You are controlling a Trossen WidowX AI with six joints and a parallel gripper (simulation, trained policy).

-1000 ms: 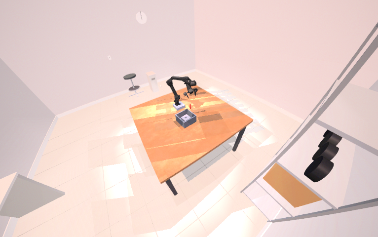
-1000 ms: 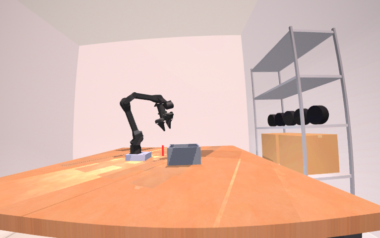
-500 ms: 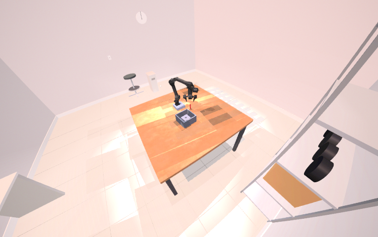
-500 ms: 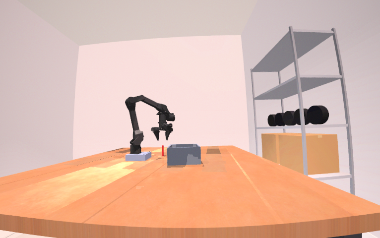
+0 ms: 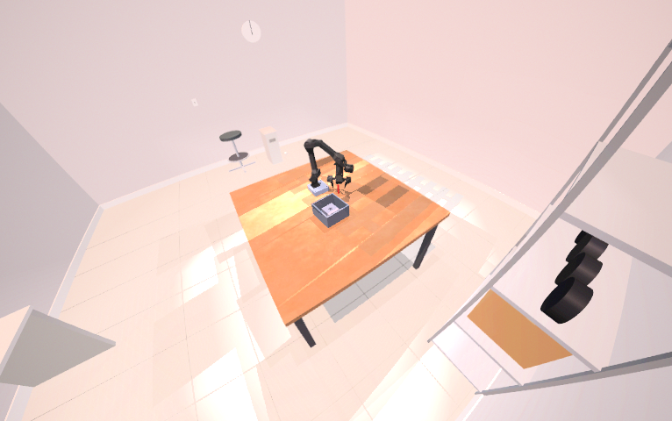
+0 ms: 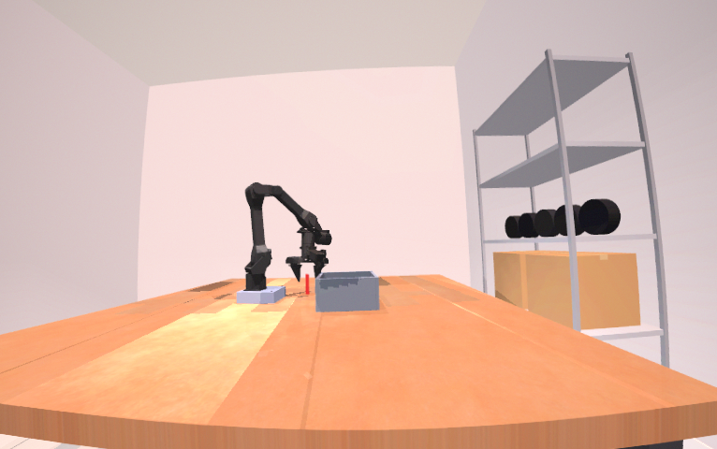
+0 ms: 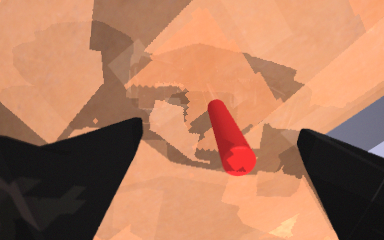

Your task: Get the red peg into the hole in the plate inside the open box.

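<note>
The red peg is 10 mm below my gripper tip. Also, from my gripper tip: plate (180 mm ahead, 180 mm to the right); grey box (180 mm ahead, 180 mm to the right, 20 mm below).
</note>
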